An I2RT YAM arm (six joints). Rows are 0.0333 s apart.
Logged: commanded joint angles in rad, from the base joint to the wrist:
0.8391 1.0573 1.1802 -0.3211 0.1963 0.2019
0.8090 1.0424 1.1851 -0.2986 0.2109 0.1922
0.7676 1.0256 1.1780 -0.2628 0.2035 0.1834
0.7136 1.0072 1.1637 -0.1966 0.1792 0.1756
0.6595 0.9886 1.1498 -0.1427 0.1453 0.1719
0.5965 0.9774 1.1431 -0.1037 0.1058 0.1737
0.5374 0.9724 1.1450 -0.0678 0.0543 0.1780
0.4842 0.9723 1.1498 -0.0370 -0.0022 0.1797
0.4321 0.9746 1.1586 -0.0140 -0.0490 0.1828
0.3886 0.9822 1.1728 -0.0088 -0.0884 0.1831
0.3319 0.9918 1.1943 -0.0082 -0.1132 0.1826
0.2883 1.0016 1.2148 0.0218 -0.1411 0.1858
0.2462 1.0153 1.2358 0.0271 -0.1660 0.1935
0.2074 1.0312 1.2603 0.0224 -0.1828 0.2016
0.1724 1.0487 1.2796 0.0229 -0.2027 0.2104
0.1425 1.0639 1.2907 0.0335 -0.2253 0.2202
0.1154 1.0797 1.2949 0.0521 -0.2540 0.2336
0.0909 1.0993 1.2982 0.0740 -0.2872 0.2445
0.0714 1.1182 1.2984 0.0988 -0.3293 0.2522
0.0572 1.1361 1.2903 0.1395 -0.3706 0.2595
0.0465 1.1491 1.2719 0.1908 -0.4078 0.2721
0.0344 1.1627 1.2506 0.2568 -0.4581 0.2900
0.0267 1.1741 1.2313 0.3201 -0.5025 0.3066
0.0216 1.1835 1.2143 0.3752 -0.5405 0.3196
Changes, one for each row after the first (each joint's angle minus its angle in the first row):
-0.0301 -0.0149 0.0049 0.0225 0.0146 -0.0097
-0.0715 -0.0317 -0.0022 0.0583 0.0072 -0.0185
-0.1255 -0.0501 -0.0165 0.1245 -0.0171 -0.0263
-0.1796 -0.0687 -0.0304 0.1784 -0.0510 -0.0300
-0.2426 -0.0799 -0.0371 0.2174 -0.0905 -0.0282
-0.3017 -0.0849 -0.0352 0.2533 -0.1420 -0.0239
-0.3549 -0.0850 -0.0304 0.2841 -0.1985 -0.0222
-0.4070 -0.0827 -0.0216 0.3071 -0.2453 -0.0191
-0.4505 -0.0751 -0.0074 0.3123 -0.2847 -0.0188
-0.5072 -0.0655 0.0141 0.3129 -0.3095 -0.0193
-0.5508 -0.0557 0.0346 0.3429 -0.3374 -0.0161
-0.5929 -0.0420 0.0556 0.3482 -0.3623 -0.0084
-0.6317 -0.0261 0.0801 0.3435 -0.3791 -0.0003
-0.6667 -0.0086 0.0994 0.3440 -0.3990 0.0085
-0.6966 0.0066 0.1105 0.3546 -0.4216 0.0183
-0.7237 0.0224 0.1147 0.3732 -0.4503 0.0317
-0.7482 0.0420 0.1180 0.3951 -0.4835 0.0426
-0.7677 0.0609 0.1182 0.4199 -0.5256 0.0503
-0.7819 0.0788 0.1101 0.4606 -0.5669 0.0576
-0.7926 0.0918 0.0917 0.5119 -0.6041 0.0702
-0.8047 0.1054 0.0704 0.5779 -0.6544 0.0881
-0.8124 0.1168 0.0511 0.6412 -0.6988 0.1047
-0.8175 0.1262 0.0341 0.6963 -0.7368 0.1177

